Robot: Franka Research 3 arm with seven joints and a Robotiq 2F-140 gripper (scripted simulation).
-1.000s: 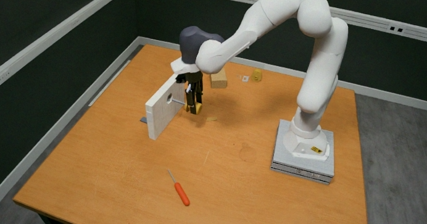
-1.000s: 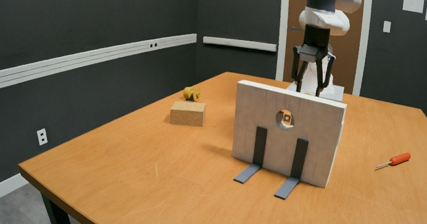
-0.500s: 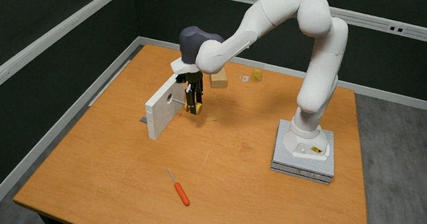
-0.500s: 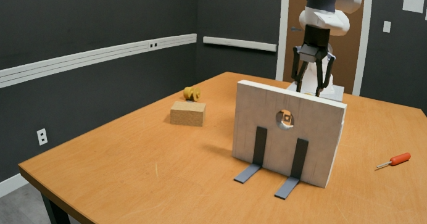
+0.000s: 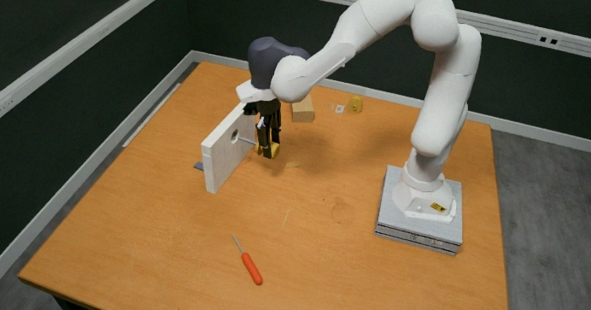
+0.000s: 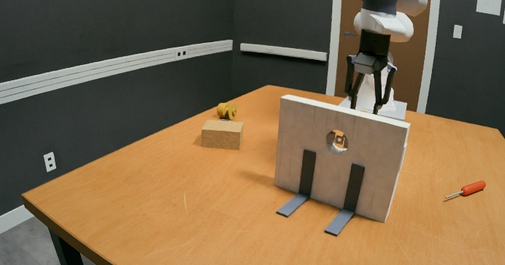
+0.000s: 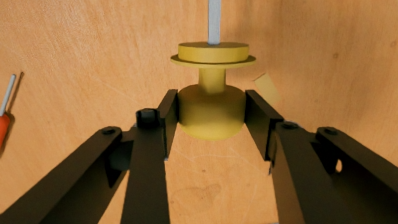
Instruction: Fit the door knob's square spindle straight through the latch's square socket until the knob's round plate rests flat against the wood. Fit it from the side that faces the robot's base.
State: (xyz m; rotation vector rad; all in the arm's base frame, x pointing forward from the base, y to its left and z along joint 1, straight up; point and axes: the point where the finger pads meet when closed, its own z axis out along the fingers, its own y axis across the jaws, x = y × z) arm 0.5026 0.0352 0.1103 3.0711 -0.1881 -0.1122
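Now: the white wood panel 16 cm ahead of my hand, 5 cm below it and 2 cm to the right of it. From my hand the other things lie so: cork block 43 cm to the right, 15 cm below, 1 cm ahead; then orange-handled screwdriver 34 cm to the left, 17 cm below, 4 cm behind.
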